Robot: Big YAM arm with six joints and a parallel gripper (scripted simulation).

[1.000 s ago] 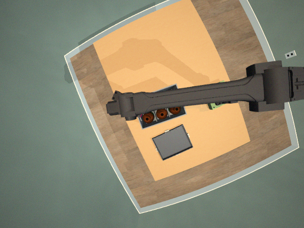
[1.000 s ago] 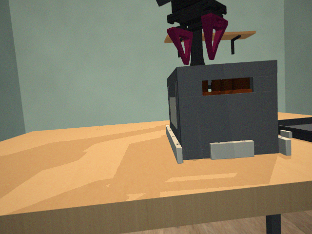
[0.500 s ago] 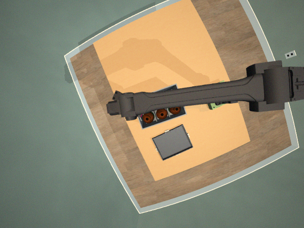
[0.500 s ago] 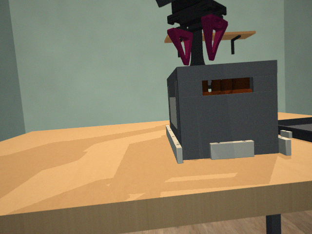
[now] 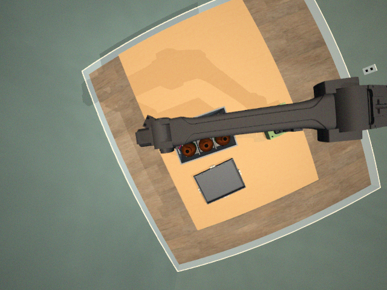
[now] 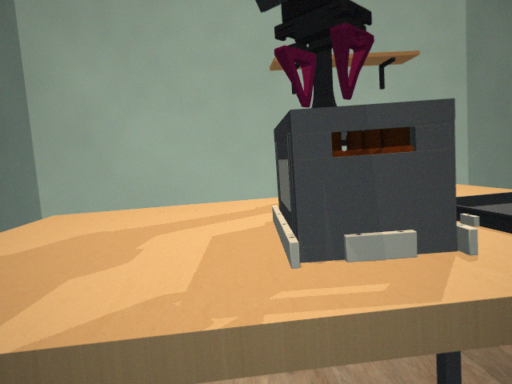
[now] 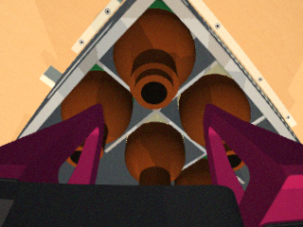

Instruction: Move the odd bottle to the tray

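Right now my hand is 90 mm past the dark grey crate, 40 mm to the right of it and 110 mm above it. Also, from my hand: grey tray: 110 mm behind, 330 mm to the left, 180 mm below.
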